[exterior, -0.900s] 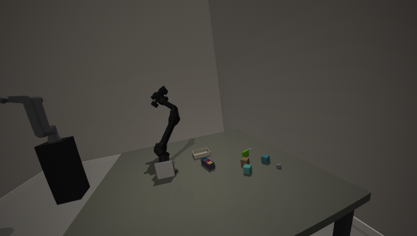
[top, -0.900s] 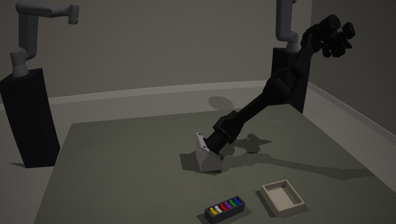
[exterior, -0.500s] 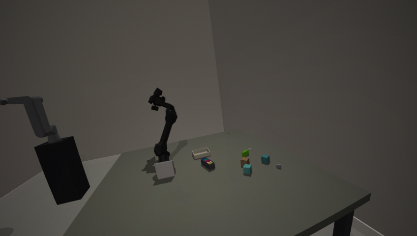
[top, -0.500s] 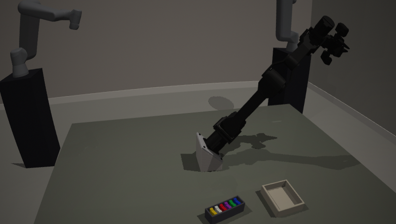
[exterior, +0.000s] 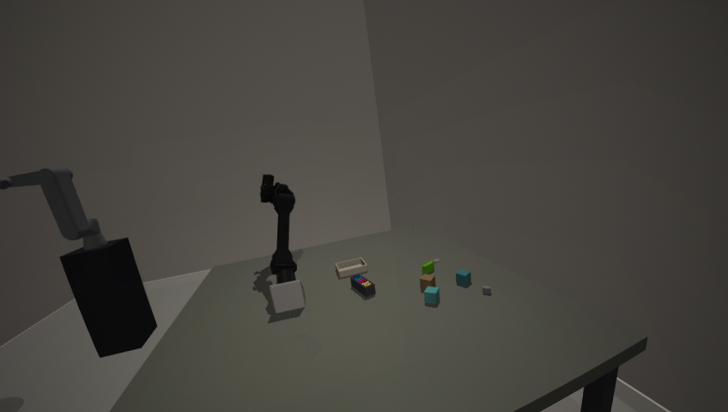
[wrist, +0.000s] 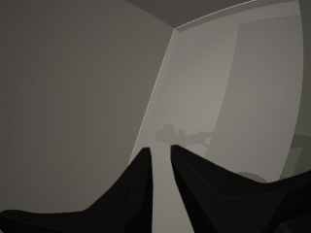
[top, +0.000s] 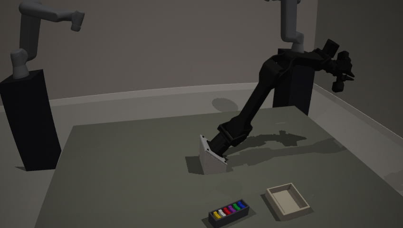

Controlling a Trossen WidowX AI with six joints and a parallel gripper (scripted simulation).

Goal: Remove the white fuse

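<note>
Right now my gripper tip is 720 mm to the left of the white fuse, 300 mm above it and 270 mm short of it. Round my gripper tip: brown cube (820 mm to the right, 480 mm ahead, 300 mm below); beige tray (500 mm to the right, 320 mm below, 270 mm ahead); small grey cube (960 mm to the right, 630 mm ahead, 320 mm below).
</note>
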